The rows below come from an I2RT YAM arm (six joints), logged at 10 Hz.
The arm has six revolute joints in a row. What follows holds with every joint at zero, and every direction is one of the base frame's.
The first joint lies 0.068 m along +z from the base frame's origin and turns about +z.
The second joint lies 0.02 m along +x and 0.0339 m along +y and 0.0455 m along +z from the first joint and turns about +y.
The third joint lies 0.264 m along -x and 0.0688 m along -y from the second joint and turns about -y.
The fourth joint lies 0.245 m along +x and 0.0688 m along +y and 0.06 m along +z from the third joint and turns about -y.
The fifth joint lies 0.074 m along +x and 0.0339 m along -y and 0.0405 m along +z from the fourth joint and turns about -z.
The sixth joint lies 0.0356 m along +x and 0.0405 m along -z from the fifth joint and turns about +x.
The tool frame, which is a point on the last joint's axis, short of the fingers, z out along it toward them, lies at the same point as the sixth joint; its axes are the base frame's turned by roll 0, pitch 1.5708 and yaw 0 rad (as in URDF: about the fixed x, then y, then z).
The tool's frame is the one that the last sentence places.
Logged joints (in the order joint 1, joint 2, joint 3, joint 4, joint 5, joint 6), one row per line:
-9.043 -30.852 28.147 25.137 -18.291 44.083
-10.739 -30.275 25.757 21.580 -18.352 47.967
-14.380 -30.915 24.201 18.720 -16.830 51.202
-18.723 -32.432 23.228 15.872 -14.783 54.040
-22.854 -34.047 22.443 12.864 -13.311 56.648
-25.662 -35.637 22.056 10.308 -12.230 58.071
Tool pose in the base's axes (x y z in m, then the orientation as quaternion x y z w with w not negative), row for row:
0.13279 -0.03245 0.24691 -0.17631 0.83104 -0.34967 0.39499
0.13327 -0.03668 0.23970 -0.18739 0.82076 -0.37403 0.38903
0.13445 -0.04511 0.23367 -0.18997 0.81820 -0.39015 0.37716
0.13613 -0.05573 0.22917 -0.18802 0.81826 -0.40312 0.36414
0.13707 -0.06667 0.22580 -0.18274 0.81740 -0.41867 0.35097
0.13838 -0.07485 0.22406 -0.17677 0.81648 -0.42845 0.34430
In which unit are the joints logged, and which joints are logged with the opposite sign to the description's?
The joints are logged in degrees. Opposite sign: joint 2, joint 4, joint 5, joint 6.
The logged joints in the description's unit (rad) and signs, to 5 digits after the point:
-0.15783 0.53847 0.49126 -0.43872 0.31924 -0.76939
-0.18743 0.52840 0.44954 -0.37664 0.32030 -0.83718
-0.25098 0.53957 0.42239 -0.32673 0.29374 -0.89364
-0.32678 0.56605 0.40541 -0.27702 0.25801 -0.94318
-0.39888 0.59423 0.39170 -0.22452 0.23232 -0.98869
-0.44789 0.62198 0.38495 -0.17991 0.21345 -1.01353

